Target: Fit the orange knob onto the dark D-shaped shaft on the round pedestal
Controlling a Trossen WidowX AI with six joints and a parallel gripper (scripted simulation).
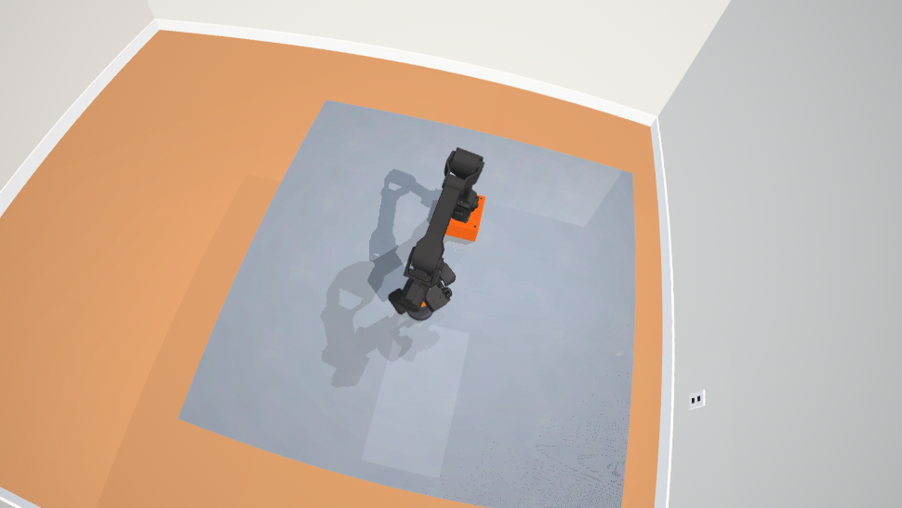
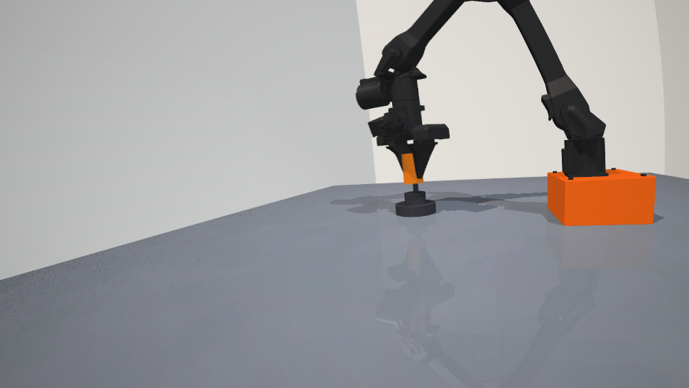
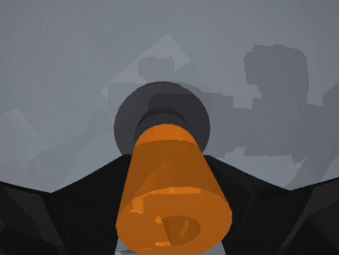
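Now: gripper tip 2 cm below the orange knob. Round my gripper tip: round dark pedestal: 4 cm below.
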